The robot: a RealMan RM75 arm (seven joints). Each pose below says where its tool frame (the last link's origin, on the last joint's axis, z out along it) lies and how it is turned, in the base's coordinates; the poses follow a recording.
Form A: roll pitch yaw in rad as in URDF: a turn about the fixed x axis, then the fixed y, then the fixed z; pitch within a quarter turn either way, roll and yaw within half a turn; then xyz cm.
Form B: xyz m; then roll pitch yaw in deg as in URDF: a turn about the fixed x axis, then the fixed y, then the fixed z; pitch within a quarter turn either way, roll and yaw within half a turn. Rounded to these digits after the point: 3 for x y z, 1 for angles.
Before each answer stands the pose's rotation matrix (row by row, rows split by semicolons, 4 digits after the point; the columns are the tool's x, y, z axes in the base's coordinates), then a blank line. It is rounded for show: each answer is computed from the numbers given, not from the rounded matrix.
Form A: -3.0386 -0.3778 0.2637 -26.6 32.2 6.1
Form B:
0.8973 0.2959 0.3274; 0.2423 -0.9504 0.1949; 0.3689 -0.0956 -0.9246

-0.266 0.322 0.061 -174.1 -21.6 15.1
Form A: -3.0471 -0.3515 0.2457 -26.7 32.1 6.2
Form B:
0.9107 0.2737 0.3095; 0.2284 -0.9577 0.1749; 0.3443 -0.0886 -0.9347

-0.267 0.321 0.062 -174.6 -20.1 14.1
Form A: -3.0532 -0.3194 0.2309 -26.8 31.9 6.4
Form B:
0.9242 0.2549 0.2843; 0.2173 -0.9633 0.1575; 0.3140 -0.0838 -0.9457

-0.268 0.319 0.064 -174.9 -18.3 13.2
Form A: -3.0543 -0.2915 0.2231 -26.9 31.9 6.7
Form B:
0.9341 0.2448 0.2599; 0.2119 -0.9660 0.1484; 0.2874 -0.0835 -0.9542

-0.269 0.319 0.067 -175.0 -16.7 12.8
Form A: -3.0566 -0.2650 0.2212 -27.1 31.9 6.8
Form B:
0.9416 0.2403 0.2360; 0.2117 -0.9672 0.1401; 0.2619 -0.0819 -0.9616

-0.271 0.319 0.068 -175.1 -15.2 12.7
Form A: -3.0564 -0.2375 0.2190 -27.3 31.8 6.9
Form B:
0.9487 0.2360 0.2103; 0.2112 -0.9682 0.1340; 0.2353 -0.0827 -0.9684

-0.273 0.318 0.069 -175.1 -13.6 12.5
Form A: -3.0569 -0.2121 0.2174 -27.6 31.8 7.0
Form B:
0.9546 0.2323 0.1866; 0.2109 -0.9691 0.1278; 0.2105 -0.0827 -0.9741

-0.276 0.318 0.070 -175.1 -12.2 12.5
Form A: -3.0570 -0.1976 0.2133 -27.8 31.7 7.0
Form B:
0.9583 0.2271 0.1733; 0.2076 -0.9703 0.1240; 0.1963 -0.0828 -0.9770

-0.278 0.317 0.070 -175.2 -11.3 12.2
